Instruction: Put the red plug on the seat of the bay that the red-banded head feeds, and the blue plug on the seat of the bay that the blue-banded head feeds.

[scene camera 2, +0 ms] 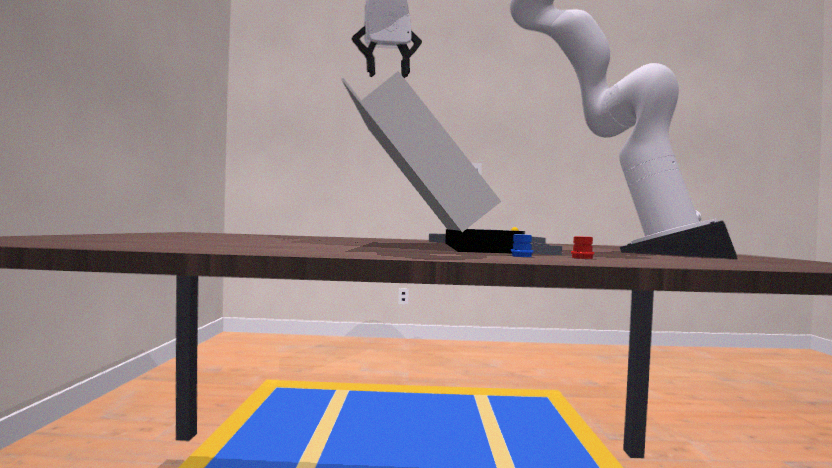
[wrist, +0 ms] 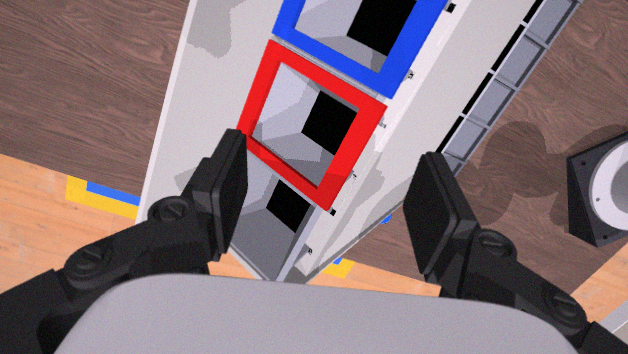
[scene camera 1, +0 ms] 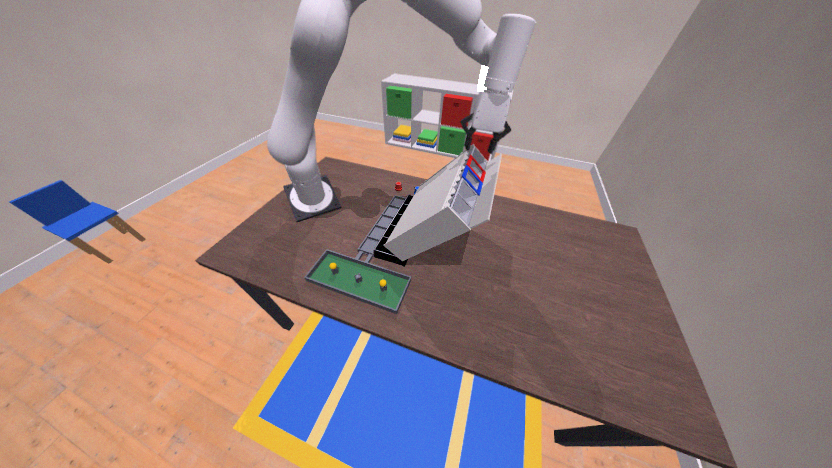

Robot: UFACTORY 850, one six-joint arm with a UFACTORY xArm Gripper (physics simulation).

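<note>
The red plug (scene camera 1: 398,186) (scene camera 2: 582,247) and blue plug (scene camera 1: 416,189) (scene camera 2: 521,245) stand on the table beside the tilted grey housing (scene camera 1: 430,203) (scene camera 2: 430,139) (wrist: 425,90). The red-banded head (scene camera 1: 477,162) (wrist: 348,153) and blue-banded head (scene camera 1: 471,185) (wrist: 334,58) are side by side on its raised face, with dark openings inside. My gripper (scene camera 1: 481,148) (scene camera 2: 388,74) (wrist: 330,169) is open and empty, above the housing's upper end near the red-banded head. A row of grey bays (wrist: 504,81) runs along the housing's foot; the channels feeding them are hidden.
A green tray (scene camera 1: 352,295) near the table's front edge holds two yellow balls (scene camera 1: 332,266) (scene camera 1: 382,283) and a dark grey knob (scene camera 1: 358,278). The arm's base (scene camera 1: 311,197) (wrist: 590,200) stands beyond the bays. A shelf unit (scene camera 1: 427,82) stands behind the table.
</note>
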